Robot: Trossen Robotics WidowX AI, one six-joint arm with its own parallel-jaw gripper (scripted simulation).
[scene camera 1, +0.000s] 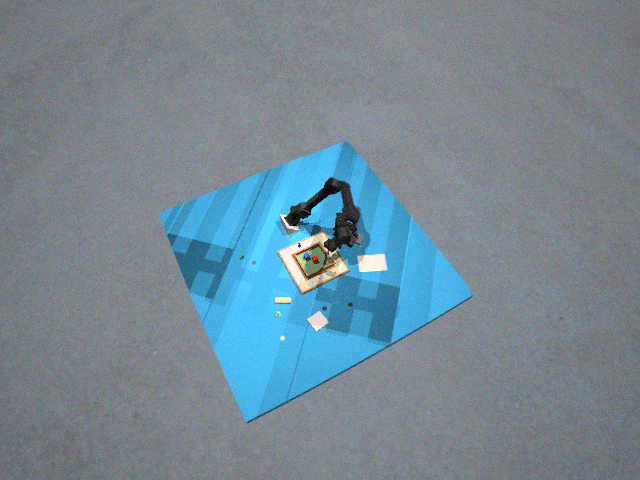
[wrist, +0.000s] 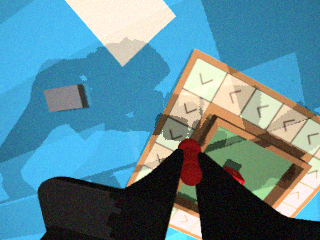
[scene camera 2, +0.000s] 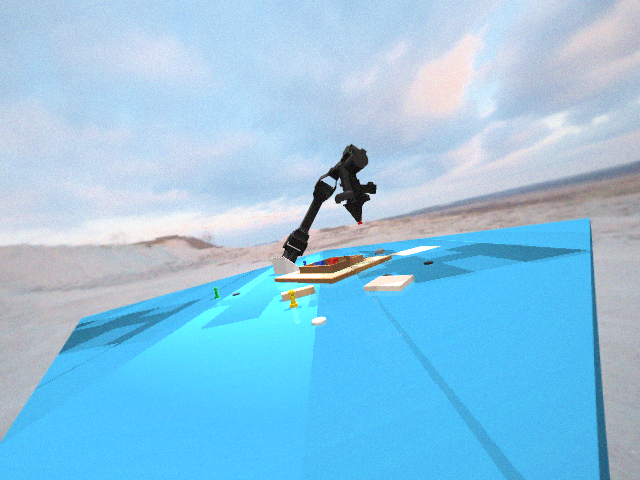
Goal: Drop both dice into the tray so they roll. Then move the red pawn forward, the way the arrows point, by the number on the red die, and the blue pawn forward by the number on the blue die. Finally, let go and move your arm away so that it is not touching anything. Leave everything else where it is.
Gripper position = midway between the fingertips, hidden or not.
The gripper [scene camera 2: 359,221] holds a red pawn [wrist: 191,174]. Further things: a grey block [wrist: 69,97].
The gripper is seen too in the wrist view [wrist: 189,156].
